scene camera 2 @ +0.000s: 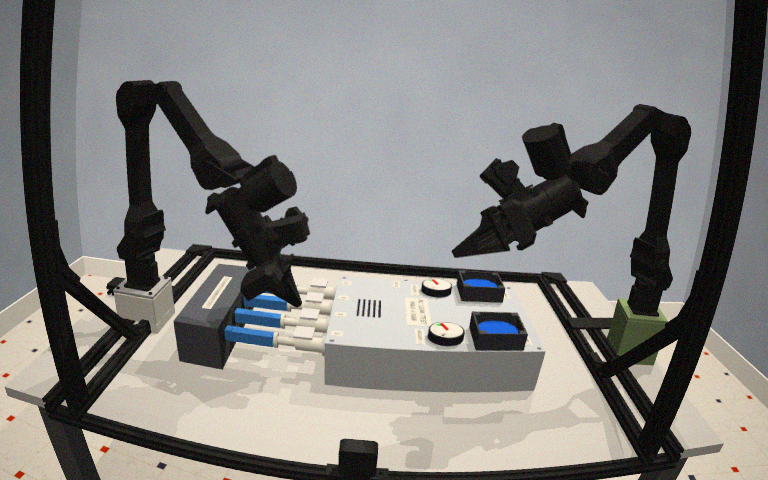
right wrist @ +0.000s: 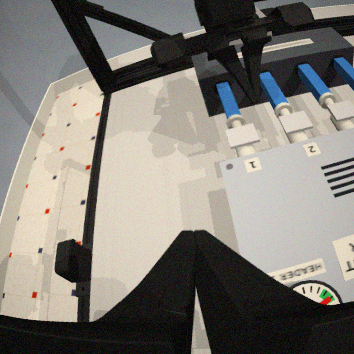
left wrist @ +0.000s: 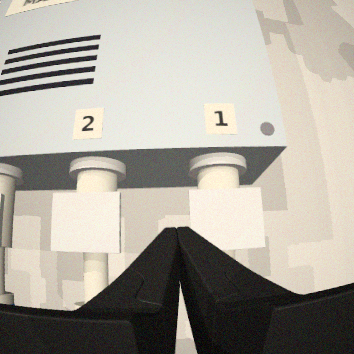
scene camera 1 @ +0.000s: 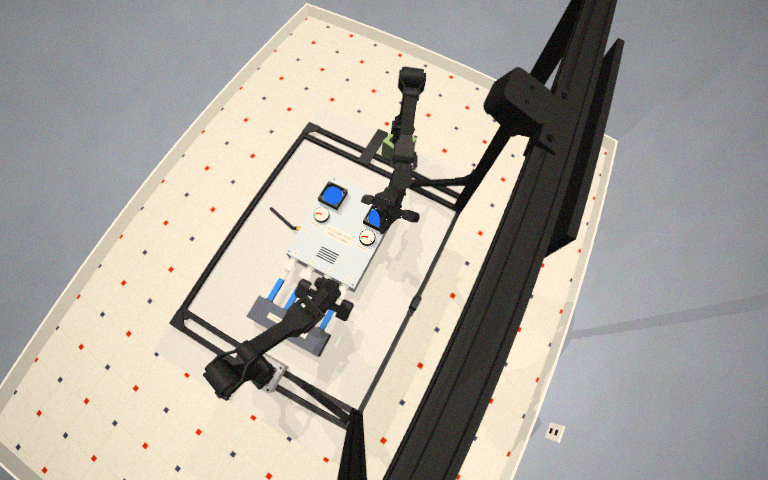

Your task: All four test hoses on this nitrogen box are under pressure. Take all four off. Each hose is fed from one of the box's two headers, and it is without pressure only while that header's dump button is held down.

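Places are measured from the left arm's base along level axes (x left, y up, z ahead), in centimetres.
Where they show: left gripper, fingertip midpoint: (scene camera 2: 299, 305) (right wrist: 255, 102) (left wrist: 176, 238); right gripper, fingertip midpoint: (scene camera 2: 453, 254) (right wrist: 192, 241) (scene camera 1: 381, 233); left arm's base at its link origin: (scene camera 2: 142, 283) (scene camera 1: 263, 372); right arm's base at its link origin: (scene camera 2: 642, 309).
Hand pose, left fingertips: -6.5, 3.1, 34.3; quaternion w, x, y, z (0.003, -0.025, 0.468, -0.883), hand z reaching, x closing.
Things, the pixels of their top centre, and the offset from my left fingertips, as dx, dy, dz. "spot": a spot on its surface instead.
- pale nitrogen box at a spot on its surface: (left wrist: 175, 75) (scene camera 2: 356, 328) spot: -0.1, -3.1, +9.1
- hose 1 at a spot on its surface: (right wrist: 229, 100) spot: -2.4, -4.6, -7.5
- hose 2 at a spot on its surface: (right wrist: 275, 91) spot: +4.6, -4.7, -7.1
- black rod at a spot on its surface: (scene camera 1: 283, 217) spot: +32.7, -9.8, +17.1
- black frame at a spot on its surface: (scene camera 2: 351, 263) (scene camera 1: 238, 226) spot: +45.8, -9.1, +5.1
The pale nitrogen box (scene camera 1: 351, 263) (scene camera 2: 362, 333) (left wrist: 175, 75) lies mid-table. All four blue-gripped hoses sit in line at its ports; the right wrist view shows hose 1 (right wrist: 229, 100), hose 2 (right wrist: 275, 91) and two others (right wrist: 315, 82) (right wrist: 345, 70). Two blue dump buttons (scene camera 1: 332, 195) (scene camera 2: 480, 283) (scene camera 2: 498, 327) sit in black surrounds, unpressed by any gripper. The near header's gauge (scene camera 2: 446, 332) (right wrist: 320, 295) has its needle at green. My left gripper (scene camera 2: 297, 304) (left wrist: 176, 238) is shut and empty, above and between fittings 1 and 2. My right gripper (scene camera 2: 454, 253) (right wrist: 192, 241) is shut and empty, raised above the box.
A dark grey block (scene camera 1: 266, 308) (scene camera 2: 198, 339) stands at the hoses' outer ends. A black rod (scene camera 1: 283, 217) sticks out of one box side. A black frame (scene camera 1: 243, 226) (scene camera 2: 351, 263) surrounds the work area, with a thick overhead beam (scene camera 1: 481, 316) in scene camera 1.
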